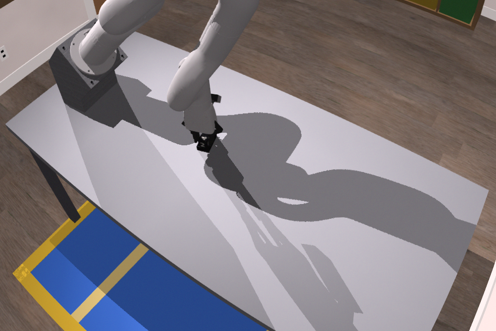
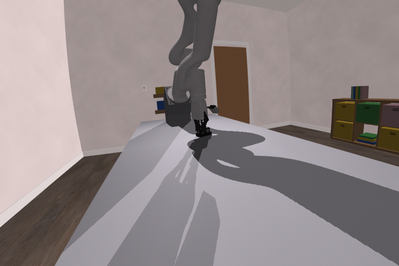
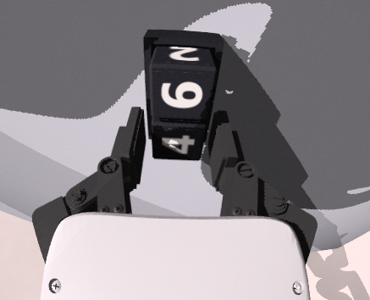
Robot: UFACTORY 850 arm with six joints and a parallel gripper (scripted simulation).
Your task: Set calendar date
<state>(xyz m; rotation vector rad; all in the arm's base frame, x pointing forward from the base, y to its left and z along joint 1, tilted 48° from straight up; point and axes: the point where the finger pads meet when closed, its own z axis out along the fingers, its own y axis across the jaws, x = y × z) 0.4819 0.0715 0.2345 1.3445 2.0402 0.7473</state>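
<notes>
Now: the black number cube 20 mm below my hand. Round my hand: black tray: 30 mm below, 10 mm to the left, 10 mm behind.
</notes>
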